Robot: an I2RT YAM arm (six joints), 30 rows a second.
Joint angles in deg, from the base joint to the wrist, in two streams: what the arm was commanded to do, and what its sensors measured. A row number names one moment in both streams.
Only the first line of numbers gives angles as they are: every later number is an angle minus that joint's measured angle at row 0.
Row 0, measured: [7.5 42.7 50.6 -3.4 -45.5 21.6]
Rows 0 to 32, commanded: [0.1 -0.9 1.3 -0.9 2.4 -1.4]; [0.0 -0.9 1.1 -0.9 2.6 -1.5]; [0.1 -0.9 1.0 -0.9 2.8 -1.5]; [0.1 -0.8 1.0 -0.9 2.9 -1.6]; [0.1 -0.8 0.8 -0.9 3.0 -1.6]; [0.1 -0.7 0.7 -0.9 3.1 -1.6]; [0.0 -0.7 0.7 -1.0 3.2 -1.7]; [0.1 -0.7 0.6 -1.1 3.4 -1.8]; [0.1 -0.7 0.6 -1.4 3.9 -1.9]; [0.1 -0.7 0.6 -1.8 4.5 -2.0]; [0.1 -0.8 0.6 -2.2 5.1 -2.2]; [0.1 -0.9 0.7 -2.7 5.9 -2.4]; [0.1 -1.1 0.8 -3.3 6.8 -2.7]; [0.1 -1.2 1.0 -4.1 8.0 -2.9]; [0.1 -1.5 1.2 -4.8 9.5 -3.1]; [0.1 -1.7 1.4 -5.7 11.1 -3.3]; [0.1 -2.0 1.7 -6.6 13.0 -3.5]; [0.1 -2.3 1.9 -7.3 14.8 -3.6]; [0.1 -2.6 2.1 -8.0 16.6 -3.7]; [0.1 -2.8 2.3 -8.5 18.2 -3.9]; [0.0 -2.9 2.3 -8.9 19.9 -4.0]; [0.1 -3.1 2.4 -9.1 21.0 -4.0]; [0.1 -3.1 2.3 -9.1 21.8 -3.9]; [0.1 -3.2 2.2 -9.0 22.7 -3.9]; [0.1 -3.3 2.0 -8.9 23.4 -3.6]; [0.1 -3.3 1.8 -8.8 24.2 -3.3]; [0.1 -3.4 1.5 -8.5 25.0 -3.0]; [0.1 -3.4 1.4 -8.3 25.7 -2.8]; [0.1 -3.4 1.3 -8.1 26.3 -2.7]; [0.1 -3.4 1.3 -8.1 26.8 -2.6]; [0.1 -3.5 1.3 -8.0 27.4 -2.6]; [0.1 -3.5 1.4 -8.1 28.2 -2.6]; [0.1 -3.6 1.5 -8.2 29.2 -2.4]
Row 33, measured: [0.0 -2.9 0.6 -7.8 23.0 -2.8]
